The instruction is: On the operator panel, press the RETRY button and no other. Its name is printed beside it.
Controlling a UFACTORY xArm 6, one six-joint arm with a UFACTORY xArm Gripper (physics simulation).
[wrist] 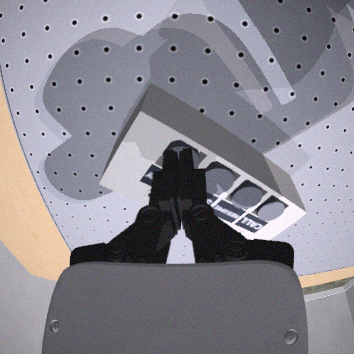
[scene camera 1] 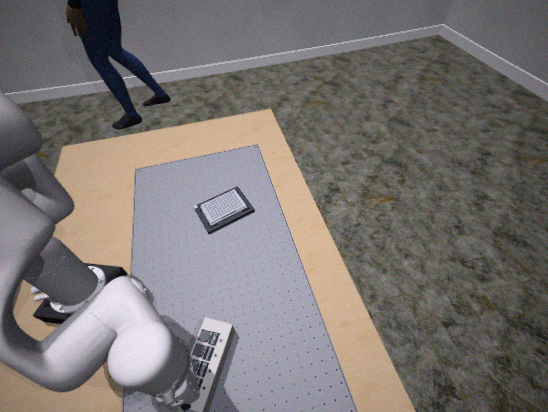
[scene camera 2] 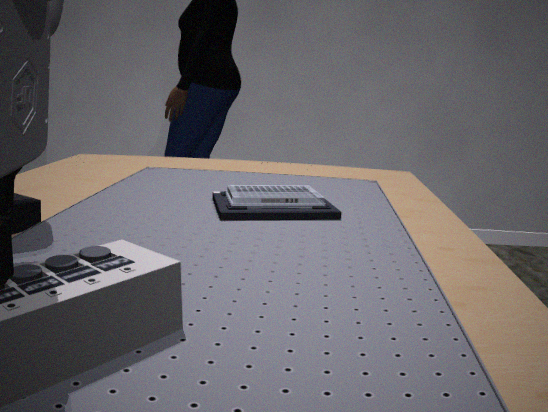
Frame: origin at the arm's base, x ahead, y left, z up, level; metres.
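Where they show: gripper, fingertip midpoint: (wrist: 180,165); arm's base, link origin: (scene camera 1: 80,289).
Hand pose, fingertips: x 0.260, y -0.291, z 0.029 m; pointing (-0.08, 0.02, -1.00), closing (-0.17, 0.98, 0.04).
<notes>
Each offset is from my fingertips to the centre of the thing. "*": to the spot under its first point. Level surfaces: height alone.
The operator panel {dy +0.029, dx +0.037, dz -0.030 m} (scene camera 1: 218,327) (scene camera 2: 100,325) (wrist: 122,167) is a pale box with several round grey buttons in a row and dark name labels beside them. In the wrist view, the labels CALL {dy +0.065, dx +0.063, dz -0.005 m} (wrist: 252,223) and RESUME {dy +0.040, dx +0.048, dz -0.005 m} (wrist: 226,211) are at the right. The button at the other end {* dy -0.004, dx -0.013, dz -0.004 m} (wrist: 175,144) has a mostly covered label {* dy -0.021, dx +0.014, dz -0.005 m} (wrist: 149,176); I take it for RETRY. My gripper (wrist: 180,165) is shut and empty, its fingertips over that end button and partly hiding it. In scene camera 2 its black fingers reach down to the panel's top at the left edge. Whether they touch the button is unclear.
A dark tray with a clear gridded plate {dy +0.462, dx +0.142, dz -0.039 m} (scene camera 1: 223,206) (scene camera 2: 275,196) lies farther back on the perforated grey mat {dz -0.057 m} (scene camera 1: 175,250) (scene camera 2: 280,300). The wooden table {dz -0.070 m} (scene camera 1: 320,250) (scene camera 2: 480,270) borders the mat. A person (scene camera 1: 107,55) (scene camera 2: 205,75) stands beyond the table.
</notes>
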